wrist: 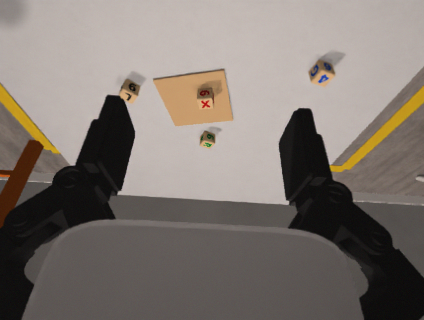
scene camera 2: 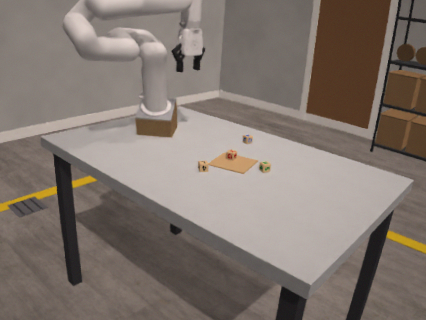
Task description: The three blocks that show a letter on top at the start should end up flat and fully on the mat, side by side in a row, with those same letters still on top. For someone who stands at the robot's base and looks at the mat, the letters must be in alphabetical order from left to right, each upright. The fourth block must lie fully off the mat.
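Places are measured from the arm's base along level axes (x ahead, y left, z up), in centimetres.
Where they show: gripper, fingertip midpoint: (wrist: 208, 120) (scene camera 2: 188, 70); arm's base, origin of the base link: (scene camera 2: 156, 107).
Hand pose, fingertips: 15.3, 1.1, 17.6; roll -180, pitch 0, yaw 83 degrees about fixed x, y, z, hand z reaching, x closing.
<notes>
Things, the pixels of their centre, and the offset from my fingertips, as dx, dy, dz. Level surfaces: height alone.
- tan mat, body centre: (wrist: 196, 101) (scene camera 2: 233, 162) +27.0, -5.8, -29.0
- block with red marks, body centre: (wrist: 205, 98) (scene camera 2: 231, 154) +24.6, -3.5, -27.3
- green-marked block, body centre: (wrist: 207, 139) (scene camera 2: 264, 166) +39.0, -4.3, -27.7
- black-marked block, body centre: (wrist: 129, 91) (scene camera 2: 203, 166) +22.7, -18.7, -27.7
- blue-marked block, body centre: (wrist: 321, 73) (scene camera 2: 247, 139) +19.4, +17.6, -27.7
- grey table, its level: dz -29.2
The tan mat (scene camera 2: 245, 165) (wrist: 172, 102) lies flat on the table. A block with red marks (scene camera 2: 231, 154) (wrist: 205, 98) sits on it, right of the mat's middle in the wrist view, X apparently on top. Off the mat are a green-marked block (scene camera 2: 265, 167) (wrist: 207, 140), R apparently on top, a black-marked block (scene camera 2: 203, 166) (wrist: 130, 91), its top mark looking like L, and a blue-marked block (scene camera 2: 247, 139) (wrist: 321, 73), 4 apparently on top. My gripper (scene camera 2: 189, 69) (wrist: 208, 120) is open and empty, high above the table near the base side.
The grey table (scene camera 2: 165, 165) (wrist: 260, 45) carries the robot's base block (scene camera 2: 156, 126) at its back left end. A shelf rack with boxes (scene camera 2: 401, 90) stands on the floor at the right, well away from the table.
</notes>
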